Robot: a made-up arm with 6 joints.
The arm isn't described. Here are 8 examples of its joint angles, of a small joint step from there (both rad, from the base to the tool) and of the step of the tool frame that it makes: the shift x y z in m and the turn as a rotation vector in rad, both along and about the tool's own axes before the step.
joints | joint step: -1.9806 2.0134 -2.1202 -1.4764 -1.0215 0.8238 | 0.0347 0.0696 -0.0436 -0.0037 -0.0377 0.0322
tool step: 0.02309 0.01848 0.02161 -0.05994 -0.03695 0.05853
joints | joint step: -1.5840 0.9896 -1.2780 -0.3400 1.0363 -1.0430 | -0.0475 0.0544 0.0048 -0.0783 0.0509 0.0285
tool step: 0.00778 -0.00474 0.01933 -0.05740 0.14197 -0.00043
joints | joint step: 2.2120 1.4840 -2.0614 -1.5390 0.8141 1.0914 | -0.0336 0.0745 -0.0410 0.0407 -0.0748 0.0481
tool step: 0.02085 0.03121 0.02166 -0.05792 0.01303 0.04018
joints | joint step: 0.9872 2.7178 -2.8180 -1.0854 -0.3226 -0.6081 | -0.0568 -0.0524 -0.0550 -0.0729 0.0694 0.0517
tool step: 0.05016 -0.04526 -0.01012 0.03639 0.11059 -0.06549
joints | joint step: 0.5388 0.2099 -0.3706 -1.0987 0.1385 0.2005 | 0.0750 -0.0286 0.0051 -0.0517 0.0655 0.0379
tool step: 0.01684 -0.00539 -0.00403 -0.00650 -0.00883 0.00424
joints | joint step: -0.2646 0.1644 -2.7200 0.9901 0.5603 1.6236 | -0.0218 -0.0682 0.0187 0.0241 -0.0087 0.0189
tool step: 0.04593 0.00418 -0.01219 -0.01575 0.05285 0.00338
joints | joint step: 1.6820 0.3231 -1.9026 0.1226 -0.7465 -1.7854 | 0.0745 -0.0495 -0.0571 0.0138 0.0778 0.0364
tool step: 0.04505 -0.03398 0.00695 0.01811 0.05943 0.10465
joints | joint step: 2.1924 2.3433 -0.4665 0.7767 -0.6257 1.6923 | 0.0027 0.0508 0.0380 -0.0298 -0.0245 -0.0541
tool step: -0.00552 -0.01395 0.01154 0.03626 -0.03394 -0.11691
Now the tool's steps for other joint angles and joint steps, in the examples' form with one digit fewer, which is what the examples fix.
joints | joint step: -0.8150 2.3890 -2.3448 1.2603 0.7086 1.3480 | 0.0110 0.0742 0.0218 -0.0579 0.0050 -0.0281
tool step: -0.0515 -0.0221 0.0250 0.0703 -0.0896 -0.0152
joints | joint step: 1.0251 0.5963 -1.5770 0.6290 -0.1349 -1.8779 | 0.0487 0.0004 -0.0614 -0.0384 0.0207 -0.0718
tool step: 0.0024 -0.0187 0.0010 0.0332 -0.0434 -0.0602
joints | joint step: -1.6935 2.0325 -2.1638 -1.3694 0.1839 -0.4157 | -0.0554 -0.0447 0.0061 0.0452 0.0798 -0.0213
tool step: 0.0454 -0.0131 -0.0125 -0.0136 0.1297 0.0211
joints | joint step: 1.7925 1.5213 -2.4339 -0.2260 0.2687 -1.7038 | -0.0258 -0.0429 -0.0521 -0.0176 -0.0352 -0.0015
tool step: 0.0211 -0.0423 -0.0208 0.1177 0.0597 -0.0316
